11 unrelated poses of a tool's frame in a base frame.
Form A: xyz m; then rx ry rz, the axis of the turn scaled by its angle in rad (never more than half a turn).
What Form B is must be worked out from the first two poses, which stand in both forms.
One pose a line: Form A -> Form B
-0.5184 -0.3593 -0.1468 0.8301 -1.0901 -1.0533 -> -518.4 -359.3 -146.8 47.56 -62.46 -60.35
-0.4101 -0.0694 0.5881 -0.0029 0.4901 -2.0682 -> -410.1 -69.4 588.1 -0.17 28.08 -118.50
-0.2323 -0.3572 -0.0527 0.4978 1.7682 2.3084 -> -232.3 -357.2 -52.7 28.52 101.31 132.26
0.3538 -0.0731 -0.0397 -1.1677 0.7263 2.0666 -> 353.8 -73.1 -39.7 -66.90 41.61 118.41
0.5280 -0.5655 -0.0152 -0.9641 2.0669 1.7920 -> 528.0 -565.5 -15.2 -55.24 118.42 102.67
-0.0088 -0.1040 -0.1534 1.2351 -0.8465 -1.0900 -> -8.8 -104.0 -153.4 70.77 -48.50 -62.45
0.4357 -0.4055 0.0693 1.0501 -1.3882 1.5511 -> 435.7 -405.5 69.3 60.17 -79.54 88.87
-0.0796 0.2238 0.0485 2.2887 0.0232 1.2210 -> -79.6 223.8 48.5 131.13 1.33 69.96
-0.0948 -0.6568 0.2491 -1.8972 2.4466 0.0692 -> -94.8 -656.8 249.1 -108.70 140.18 3.96
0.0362 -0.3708 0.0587 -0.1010 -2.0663 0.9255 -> 36.2 -370.8 58.7 -5.79 -118.39 53.03
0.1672 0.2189 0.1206 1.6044 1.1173 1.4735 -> 167.2 218.9 120.6 91.93 64.02 84.43
